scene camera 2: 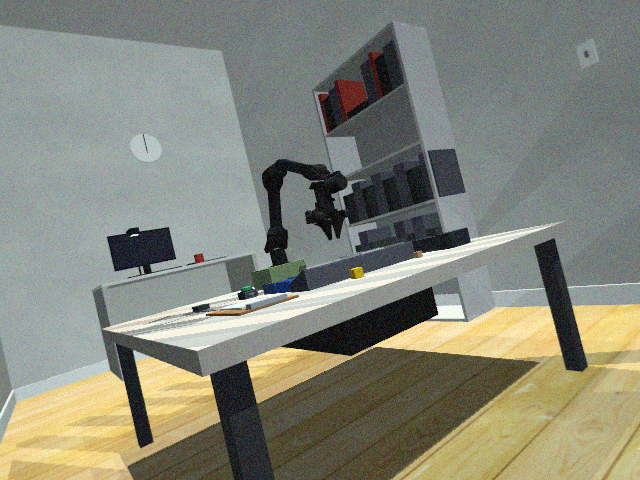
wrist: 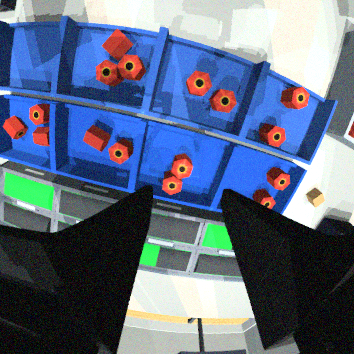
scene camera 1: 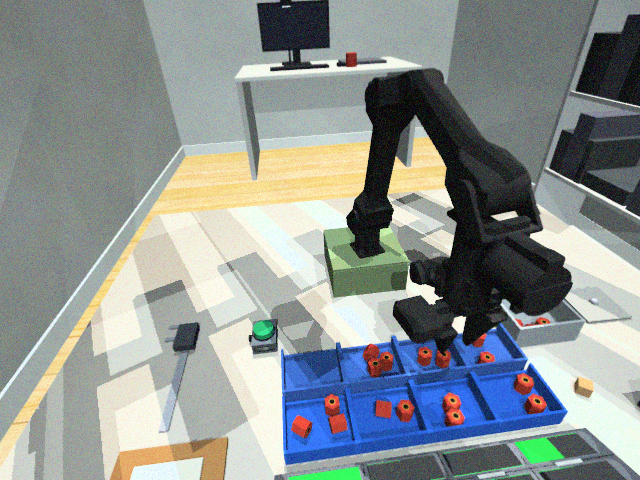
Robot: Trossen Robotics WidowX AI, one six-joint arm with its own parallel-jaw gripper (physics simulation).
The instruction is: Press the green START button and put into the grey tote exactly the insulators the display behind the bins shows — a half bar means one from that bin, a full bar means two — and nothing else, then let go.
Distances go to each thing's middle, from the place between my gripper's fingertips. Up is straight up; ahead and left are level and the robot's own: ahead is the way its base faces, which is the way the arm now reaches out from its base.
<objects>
My hand is 130 mm short of the display (scene camera 1: pixel 605 453), 100 mm above it and 80 mm to the left of it. The rest, counted from my hand: grey tote (scene camera 1: pixel 566 324) 270 mm to the left, 100 mm below, 100 mm behind.
</objects>
